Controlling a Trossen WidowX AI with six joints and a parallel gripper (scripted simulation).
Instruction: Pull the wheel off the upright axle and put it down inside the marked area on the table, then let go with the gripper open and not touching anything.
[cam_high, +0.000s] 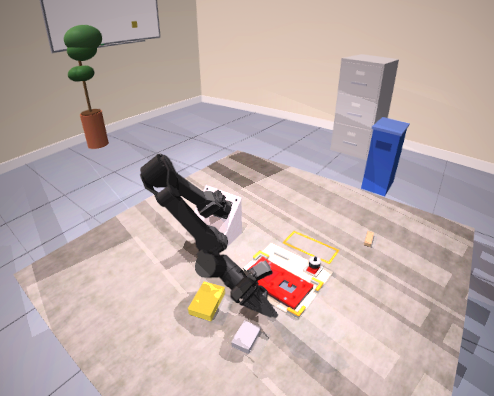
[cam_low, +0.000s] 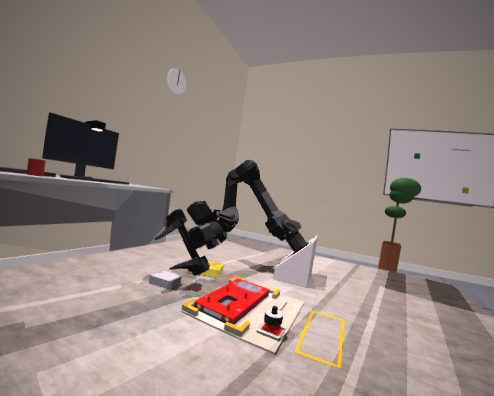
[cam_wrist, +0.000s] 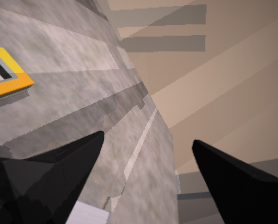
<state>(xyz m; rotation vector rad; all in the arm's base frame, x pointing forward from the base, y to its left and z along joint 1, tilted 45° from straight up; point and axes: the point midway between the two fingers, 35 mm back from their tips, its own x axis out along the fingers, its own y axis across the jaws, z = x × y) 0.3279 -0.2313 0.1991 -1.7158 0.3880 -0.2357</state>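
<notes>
My gripper tip is now 30 cm to the right of the wheel and 7 cm above it. Also, from my gripper tip: yellow block 22 cm behind, 10 cm below, 1 cm to the left; axle 30 cm to the left, 8 cm below, 1 cm ahead; grey block 10 cm below, 6 cm behind, 3 cm to the right.
</notes>
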